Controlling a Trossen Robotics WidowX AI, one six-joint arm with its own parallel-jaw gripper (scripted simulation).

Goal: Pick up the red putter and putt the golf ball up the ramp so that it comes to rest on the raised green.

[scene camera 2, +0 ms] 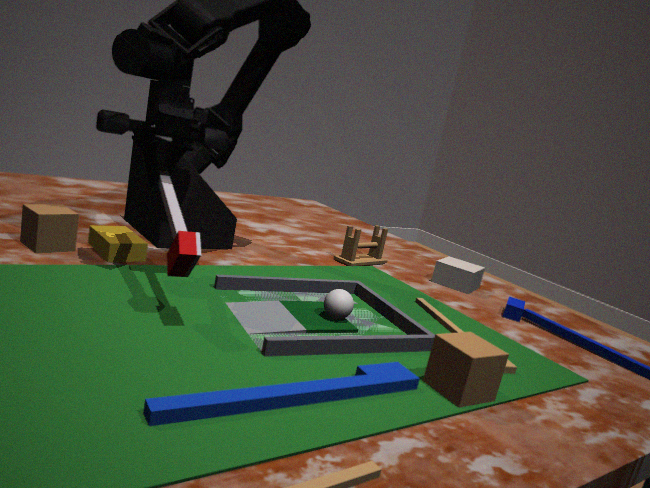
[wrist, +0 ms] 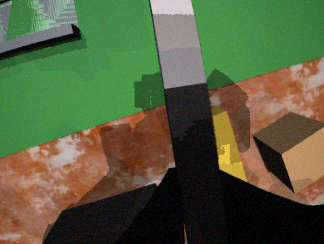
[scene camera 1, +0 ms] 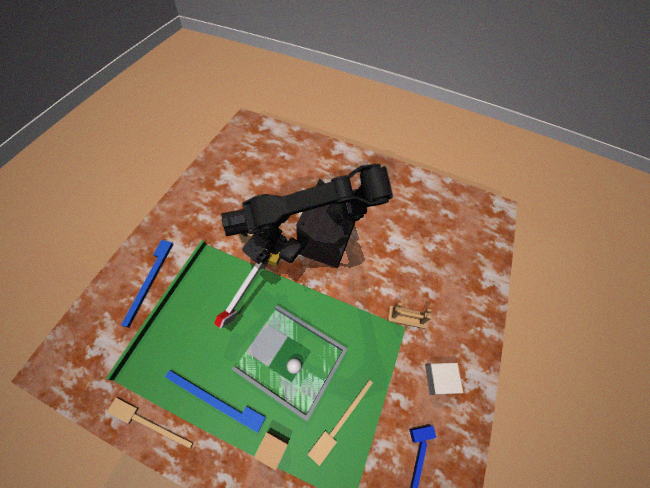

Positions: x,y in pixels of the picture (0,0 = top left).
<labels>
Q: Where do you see a white block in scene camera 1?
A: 443,378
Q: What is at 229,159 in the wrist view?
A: A yellow block.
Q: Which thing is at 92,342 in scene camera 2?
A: A green mat.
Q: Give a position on a tan cube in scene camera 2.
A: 467,370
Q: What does my gripper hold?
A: A red putter.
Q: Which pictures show my gripper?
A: Scene camera 2, the wrist view and scene camera 1: all of them.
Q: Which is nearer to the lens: the yellow block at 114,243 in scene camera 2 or the white golf ball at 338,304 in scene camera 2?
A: The white golf ball.
</labels>
